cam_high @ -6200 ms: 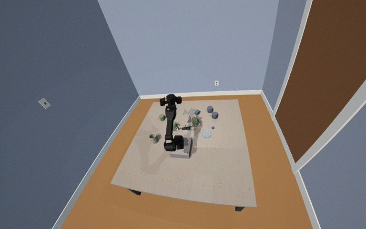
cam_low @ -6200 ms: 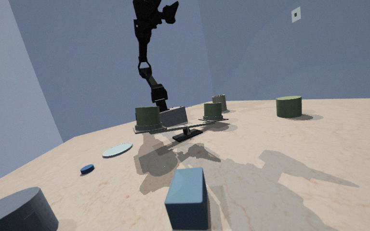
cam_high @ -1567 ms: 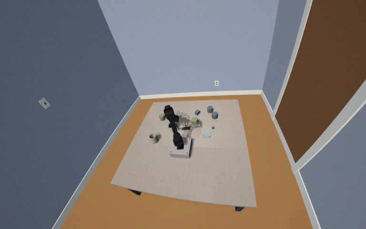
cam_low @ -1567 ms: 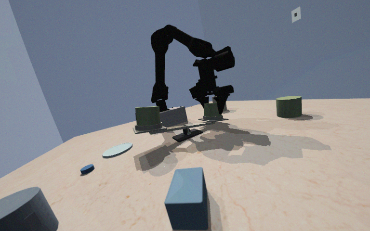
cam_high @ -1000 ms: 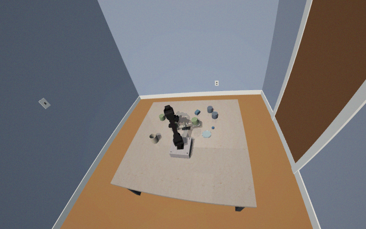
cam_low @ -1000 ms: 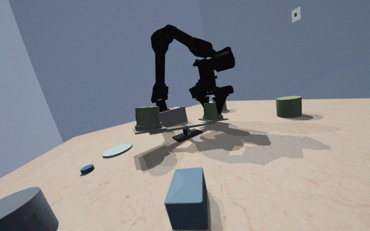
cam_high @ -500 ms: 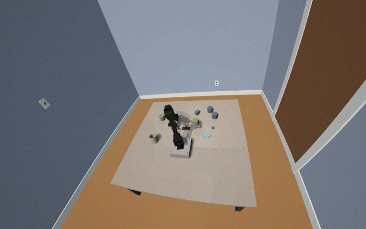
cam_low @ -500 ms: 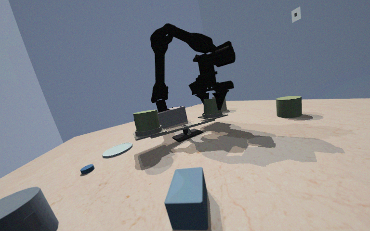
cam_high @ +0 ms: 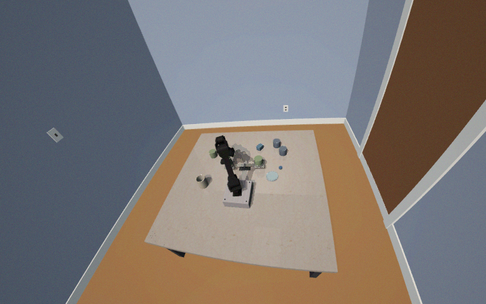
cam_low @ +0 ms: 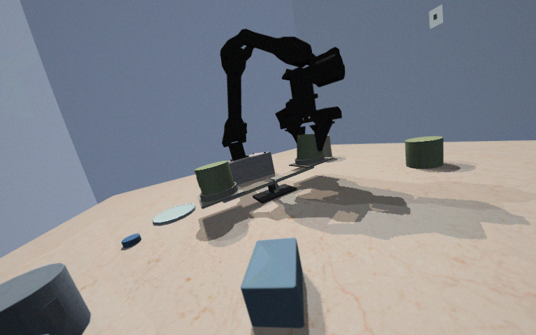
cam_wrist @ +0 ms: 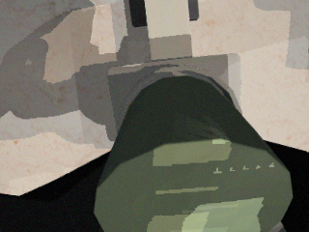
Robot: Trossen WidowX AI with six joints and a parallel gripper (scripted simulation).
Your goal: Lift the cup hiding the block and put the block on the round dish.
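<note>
The pale green block is 10 mm to the right of my gripper tip and 10 mm below it. The rest, counted from my gripper tip: balance (140 mm to the right, 40 mm below, 10 mm behind); then beige cup (220 mm to the left, 160 mm behind, 40 mm below); then blue block (280 mm to the right, 220 mm ahead, 60 mm below).
</note>
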